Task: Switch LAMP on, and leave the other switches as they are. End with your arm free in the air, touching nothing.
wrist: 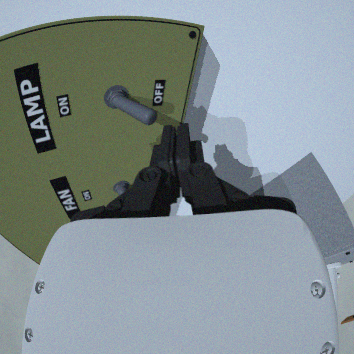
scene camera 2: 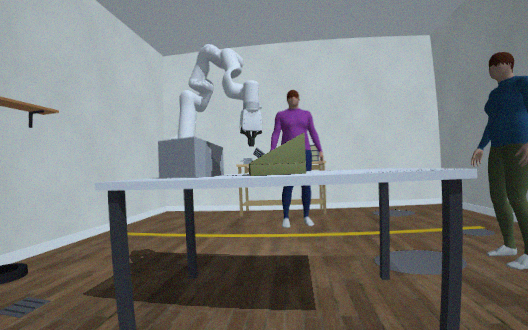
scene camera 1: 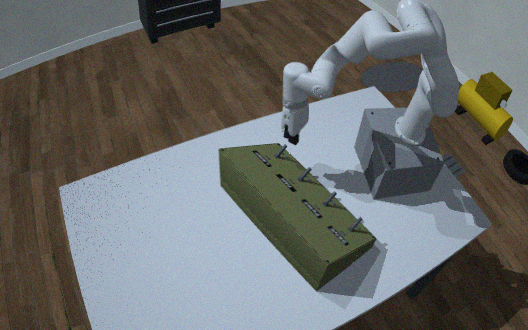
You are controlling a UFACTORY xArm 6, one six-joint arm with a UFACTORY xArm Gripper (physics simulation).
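Places are measured from the arm's base along level axes (x ahead, y right, z down), in metres.
Where they show: gripper, fingertip midpoint: [wrist: 178,142] [scene camera 2: 251,146] [scene camera 1: 293,142]; arm's base, origin of the base link: [scene camera 2: 185,143] [scene camera 1: 410,131].
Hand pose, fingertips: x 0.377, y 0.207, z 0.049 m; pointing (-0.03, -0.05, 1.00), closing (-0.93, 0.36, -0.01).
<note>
Things, the pixels of their top centre, and the offset from my fingertips. "spot": a spot on its surface instead.
- LAMP lever, middle of its top: [wrist: 126,118] [scene camera 1: 282,146] dz +0.007, dx +0.039, dy +0.008 m
- OFF label, surface spot: [wrist: 159,92] spot: dz +0.062, dx +0.020, dy +0.009 m
- FAN lever, middle of its top: [wrist: 129,212] [scene camera 1: 306,169] dz +0.007, dx +0.031, dy -0.112 m
The olive sloped switch panel [scene camera 1: 295,230] [scene camera 2: 282,162] [wrist: 95,50] stands on the table. The LAMP lever [scene camera 1: 281,151] [wrist: 134,107] is the grey one at the panel's far end in scene camera 1. In the wrist view it leans from its base toward the OFF label [wrist: 159,92], away from the ON label [wrist: 63,106]. My gripper [scene camera 1: 294,140] [scene camera 2: 251,144] [wrist: 178,142] is shut and empty. Its tips are above the panel's low edge, on the OFF side of the LAMP lever, with a gap to the lever's tip in the wrist view.
The FAN lever [scene camera 1: 305,174] [wrist: 121,188] stands beside LAMP, partly hidden by the gripper in the wrist view. Two more levers [scene camera 1: 330,198] [scene camera 1: 356,224] follow along the panel. The arm's grey pedestal [scene camera 1: 410,181] [scene camera 2: 176,157] stands on the white table [scene camera 1: 150,225] [scene camera 2: 350,176].
</note>
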